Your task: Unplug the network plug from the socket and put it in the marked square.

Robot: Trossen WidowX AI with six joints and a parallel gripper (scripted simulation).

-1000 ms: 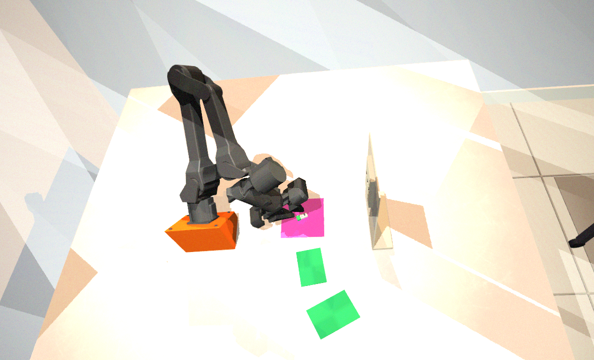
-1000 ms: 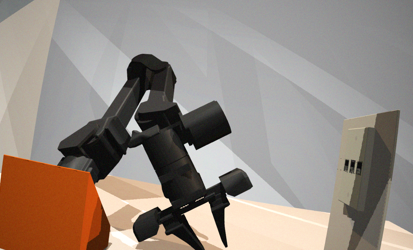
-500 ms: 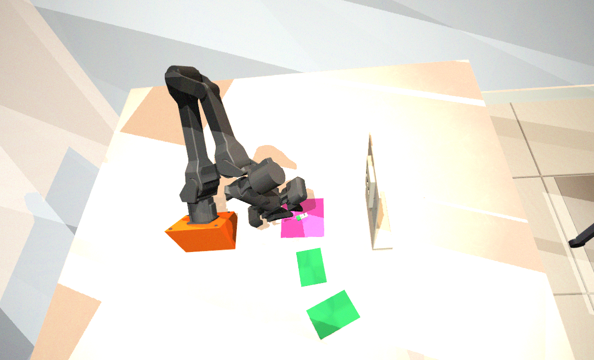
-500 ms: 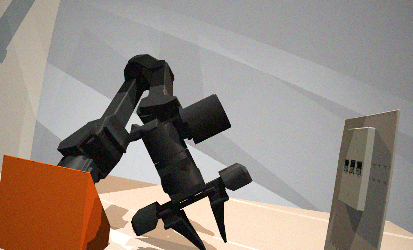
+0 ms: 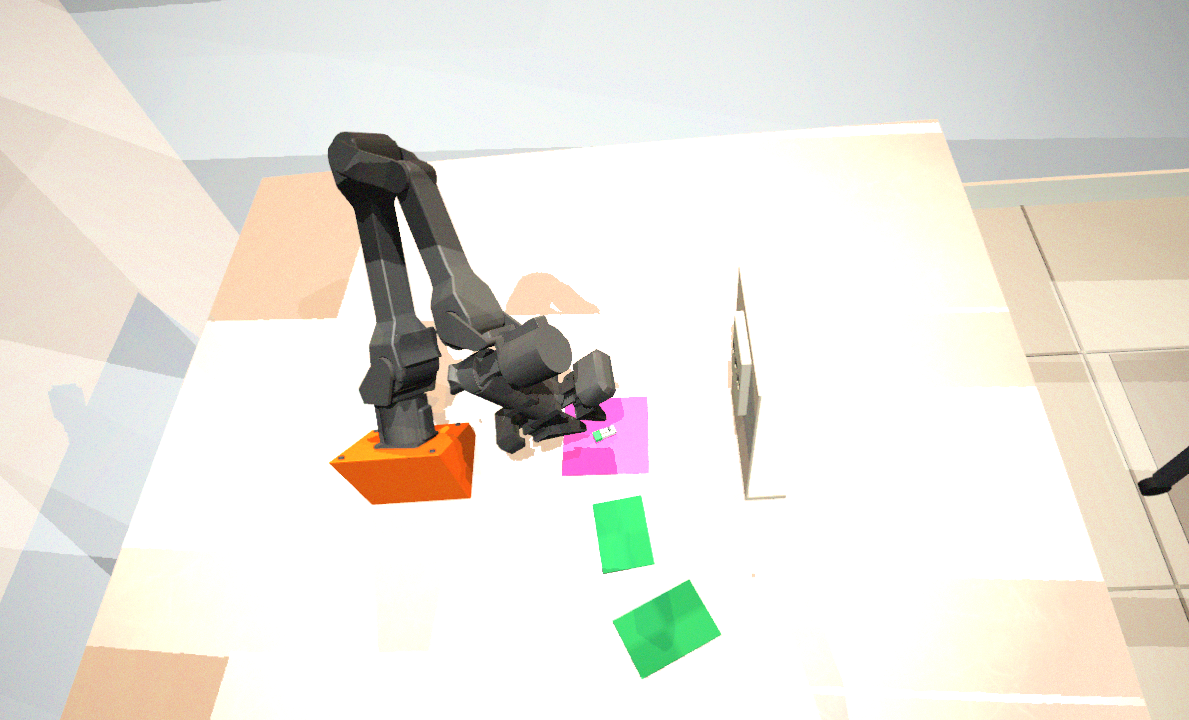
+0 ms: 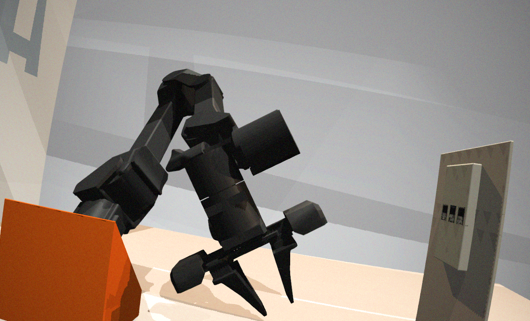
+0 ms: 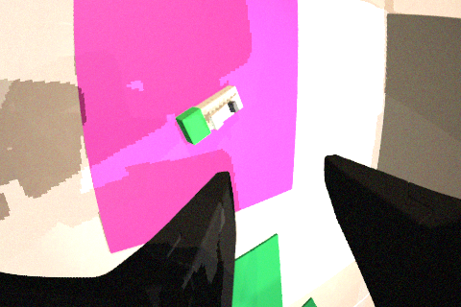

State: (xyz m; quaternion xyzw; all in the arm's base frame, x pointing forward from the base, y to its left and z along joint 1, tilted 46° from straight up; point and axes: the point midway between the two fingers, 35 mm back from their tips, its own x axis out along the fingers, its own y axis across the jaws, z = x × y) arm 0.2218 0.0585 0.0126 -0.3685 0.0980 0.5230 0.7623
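The network plug is 1 cm ahead of my gripper tip, 1 cm to the left of it and 5 cm below it. The rest, counted from my gripper tip: upright panel (20 cm ahead, 1 cm to the left, 7 cm above); magenta square (1 cm ahead, 1 cm to the left, 6 cm below).
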